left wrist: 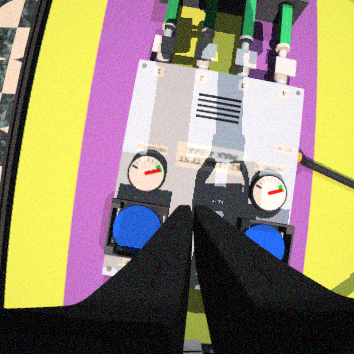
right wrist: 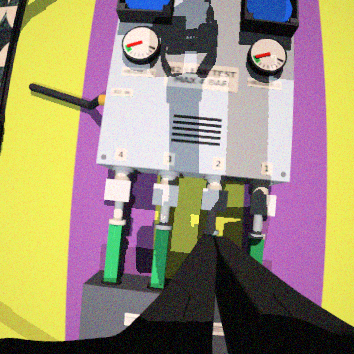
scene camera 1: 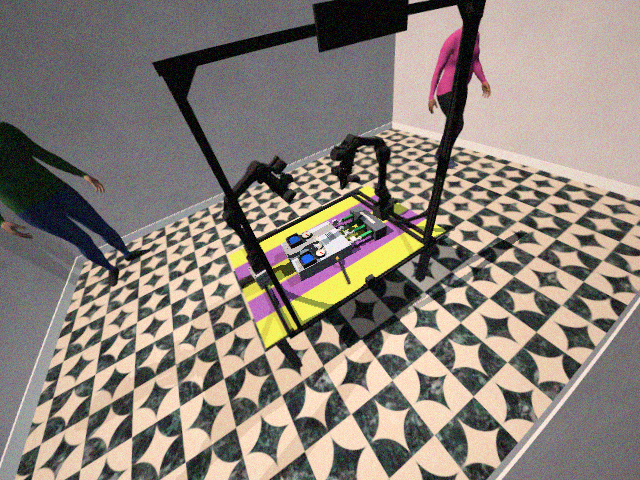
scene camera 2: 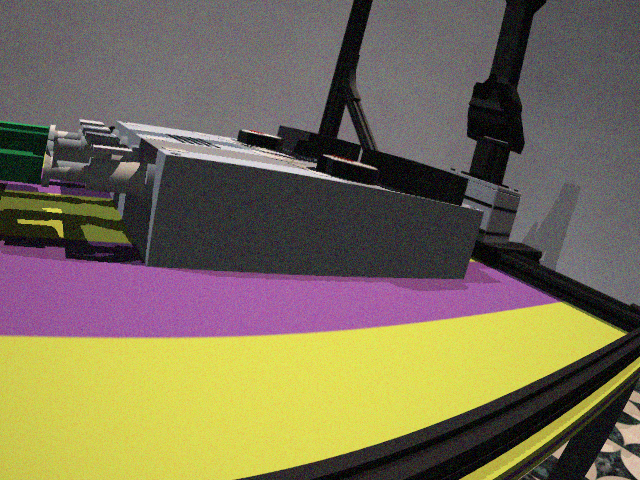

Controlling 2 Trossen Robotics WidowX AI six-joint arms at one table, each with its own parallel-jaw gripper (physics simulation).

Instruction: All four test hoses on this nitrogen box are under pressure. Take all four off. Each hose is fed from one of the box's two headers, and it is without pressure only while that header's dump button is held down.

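Pixels of known places: left gripper, fingertip midpoint: (left wrist: 190, 216) (scene camera 1: 292, 199); right gripper, fingertip midpoint: (right wrist: 211, 246) (scene camera 1: 341, 189); left arm's base, origin of the base link: (scene camera 1: 258, 268) (scene camera 2: 485, 181); right arm's base, origin of the base link: (scene camera 1: 383, 204).
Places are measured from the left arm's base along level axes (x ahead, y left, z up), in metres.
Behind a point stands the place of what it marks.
The nitrogen box (scene camera 1: 338, 241) @[z -0.031, x 0.466, y -0.142 m] (scene camera 2: 310, 227) @[z -0.071, x 0.419, y 0.079 m] (left wrist: 170, 110) @[z -0.031, x 0.458, y 0.008 m] (right wrist: 135, 127) @[z -0.031, x 0.456, y -0.157 m] lies on the striped table. Green hoses 1 (left wrist: 171, 12) @[z -0.047, x 0.646, y 0.008 m] (right wrist: 256, 250) @[z -0.047, x 0.644, y 0.010 m], 2 (left wrist: 210, 17) @[z -0.047, x 0.639, y -0.061 m], 3 (left wrist: 249, 17) @[z -0.047, x 0.643, y -0.133 m] (right wrist: 160, 255) @[z -0.047, x 0.643, y -0.130 m] and 4 (left wrist: 285, 25) @[z -0.047, x 0.633, y -0.200 m] (right wrist: 113, 252) @[z -0.047, x 0.637, y -0.200 m] are joined to its end ports. Blue dump buttons (left wrist: 136, 227) @[z -0.015, x 0.275, y 0.056 m] (left wrist: 265, 242) @[z -0.015, x 0.252, y -0.138 m] stand at the other end; both gauges (left wrist: 146, 173) @[z -0.016, x 0.356, y 0.042 m] (left wrist: 268, 192) @[z -0.016, x 0.328, y -0.143 m] have needles near green. My left gripper (left wrist: 190, 216) @[z 0.289, x 0.317, y 0.000 m] is shut and empty above the box, between the buttons. My right gripper (right wrist: 211, 246) @[z 0.248, x 0.583, y -0.083 m] is shut above hose 2, hiding its green part in the right wrist view.
A grey block (scene camera 1: 379, 227) @[z -0.032, x 0.719, y -0.235 m] (right wrist: 105, 305) @[z -0.031, x 0.710, y -0.211 m] stands at the hoses' far ends. A black lever (scene camera 1: 342, 271) @[z -0.098, x 0.368, y -0.289 m] (left wrist: 327, 170) @[z -0.098, x 0.371, y -0.294 m] (right wrist: 60, 95) @[z -0.098, x 0.367, y -0.303 m] sticks out from the box's side. A black frame surrounds the table. Two people stand beyond it.
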